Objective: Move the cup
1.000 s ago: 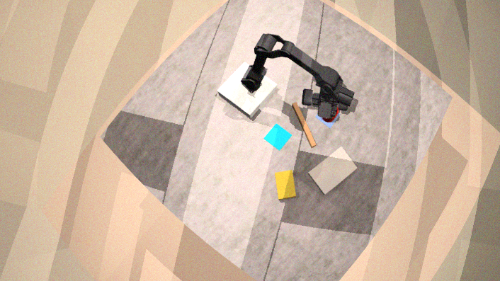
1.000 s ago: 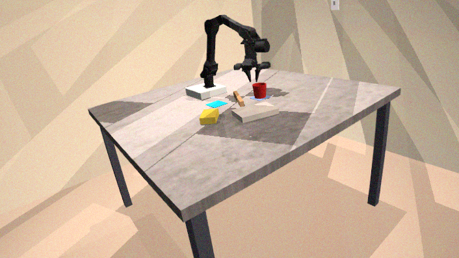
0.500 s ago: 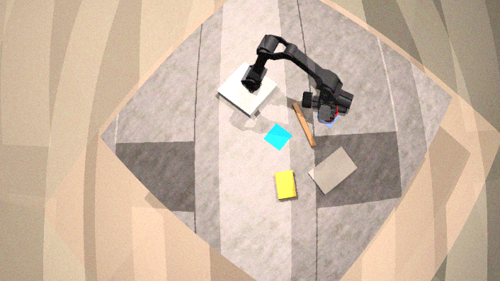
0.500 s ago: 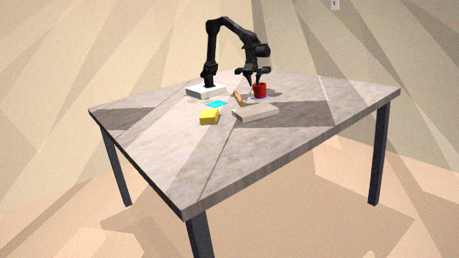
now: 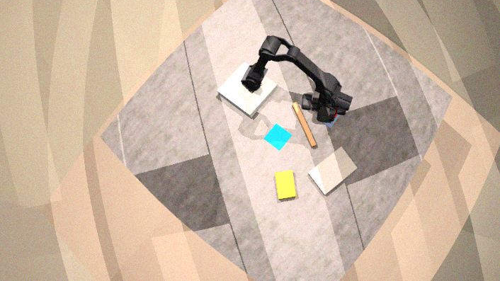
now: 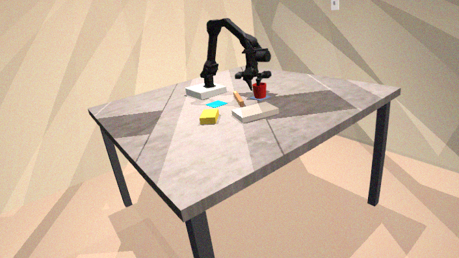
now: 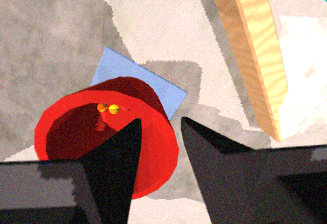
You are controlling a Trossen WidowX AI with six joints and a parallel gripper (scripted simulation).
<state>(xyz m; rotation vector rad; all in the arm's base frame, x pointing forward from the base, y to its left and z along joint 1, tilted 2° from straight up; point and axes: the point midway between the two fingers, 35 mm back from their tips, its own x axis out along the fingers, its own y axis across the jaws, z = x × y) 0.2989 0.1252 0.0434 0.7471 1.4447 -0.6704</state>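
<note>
The red cup lies 20 mm ahead of my gripper tip and 20 mm to the left of it. Also, from my gripper tip: wooden stick: 20 mm behind, 90 mm to the right, 40 mm below; then cyan pad: 60 mm behind, 200 mm to the right, 50 mm below; then light blue pad: 20 mm ahead, 20 mm to the left, 50 mm below.
</note>
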